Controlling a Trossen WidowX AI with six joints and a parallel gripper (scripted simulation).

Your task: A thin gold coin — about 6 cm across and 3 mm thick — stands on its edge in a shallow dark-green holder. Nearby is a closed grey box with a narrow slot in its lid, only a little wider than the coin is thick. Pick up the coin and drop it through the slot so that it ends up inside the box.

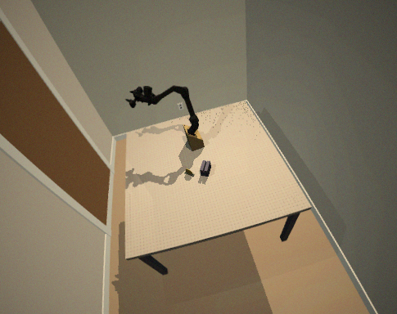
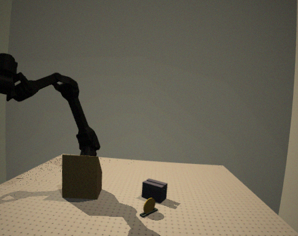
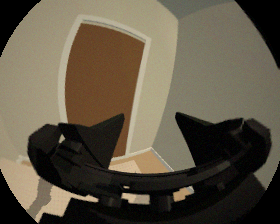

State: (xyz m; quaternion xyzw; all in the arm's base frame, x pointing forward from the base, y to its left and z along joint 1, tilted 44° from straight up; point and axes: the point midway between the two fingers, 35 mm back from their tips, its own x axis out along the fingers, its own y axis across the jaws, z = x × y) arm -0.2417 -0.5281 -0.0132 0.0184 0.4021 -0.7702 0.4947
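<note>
My gripper tip is now 59 cm short of the gold coin, 47 cm above it and 32 cm to the right of it.
</note>
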